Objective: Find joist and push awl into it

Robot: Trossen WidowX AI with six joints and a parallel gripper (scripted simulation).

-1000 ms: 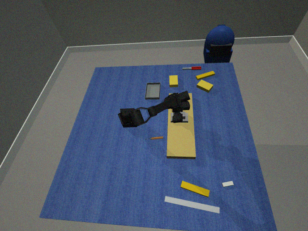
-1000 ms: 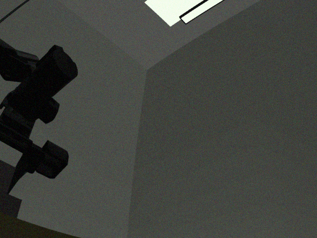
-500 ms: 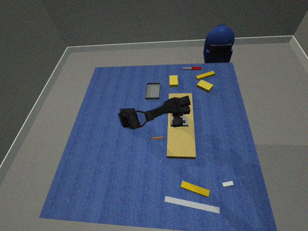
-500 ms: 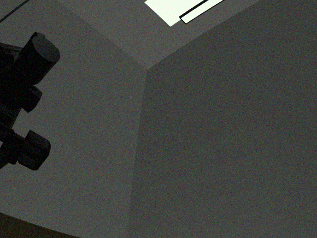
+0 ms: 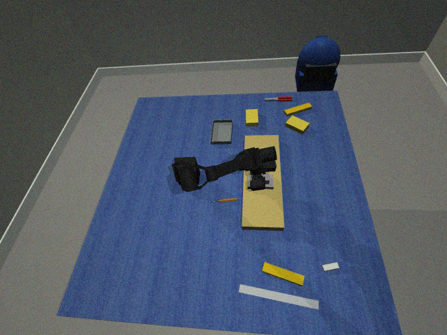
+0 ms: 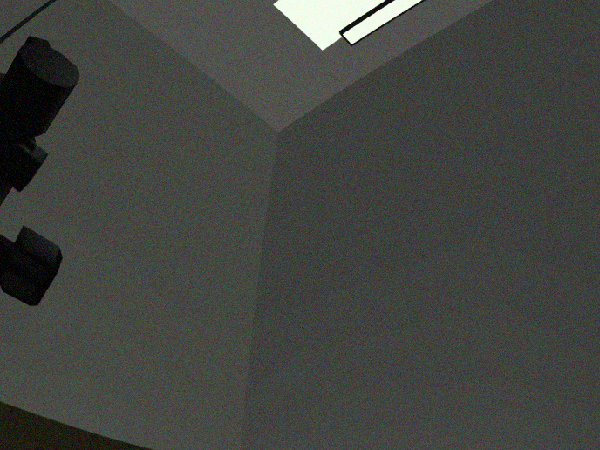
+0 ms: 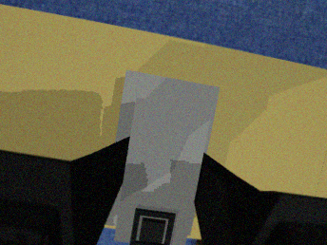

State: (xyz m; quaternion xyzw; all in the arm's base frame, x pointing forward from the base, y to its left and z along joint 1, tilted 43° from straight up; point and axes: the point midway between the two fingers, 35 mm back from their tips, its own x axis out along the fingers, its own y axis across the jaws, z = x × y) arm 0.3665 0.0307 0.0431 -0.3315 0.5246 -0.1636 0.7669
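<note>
Right now my gripper tip is 4 cm past the square light and 3 cm below it. Round my gripper tip: stud finder: 2 cm behind, 2 cm above; then orange-handled awl: 19 cm behind, 10 cm to the right, 6 cm below; then grey tray: 33 cm to the left, 26 cm behind, 5 cm below.
</note>
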